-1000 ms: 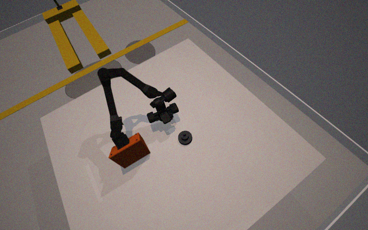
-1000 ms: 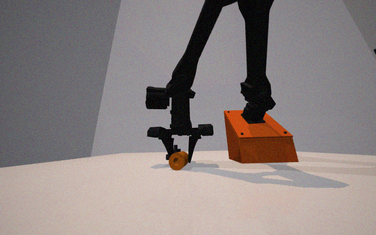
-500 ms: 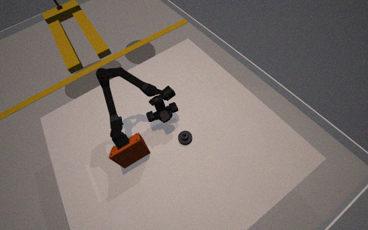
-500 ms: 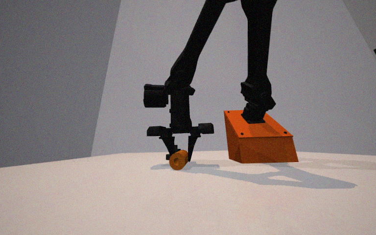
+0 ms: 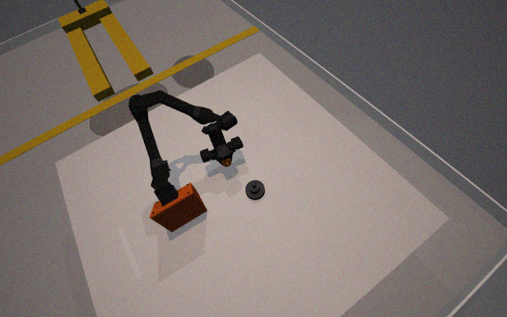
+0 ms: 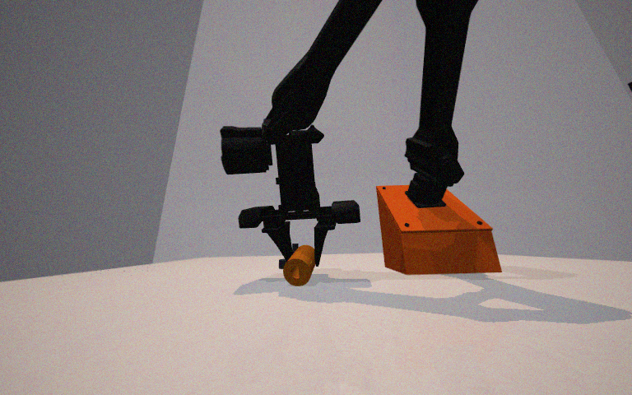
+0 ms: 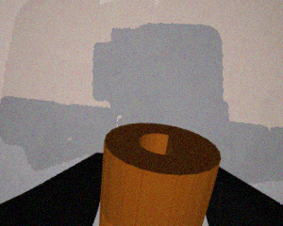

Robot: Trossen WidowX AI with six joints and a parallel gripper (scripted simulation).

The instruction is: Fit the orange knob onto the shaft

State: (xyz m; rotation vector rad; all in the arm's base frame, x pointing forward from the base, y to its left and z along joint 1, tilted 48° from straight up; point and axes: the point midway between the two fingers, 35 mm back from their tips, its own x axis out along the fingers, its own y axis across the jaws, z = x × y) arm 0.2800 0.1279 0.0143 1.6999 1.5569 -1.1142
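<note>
Right now my gripper tip is 20 mm to the right of the orange knob. The rest, counted from my gripper tip: shaft 180 mm to the right, 30 mm ahead, 10 mm above.
</note>
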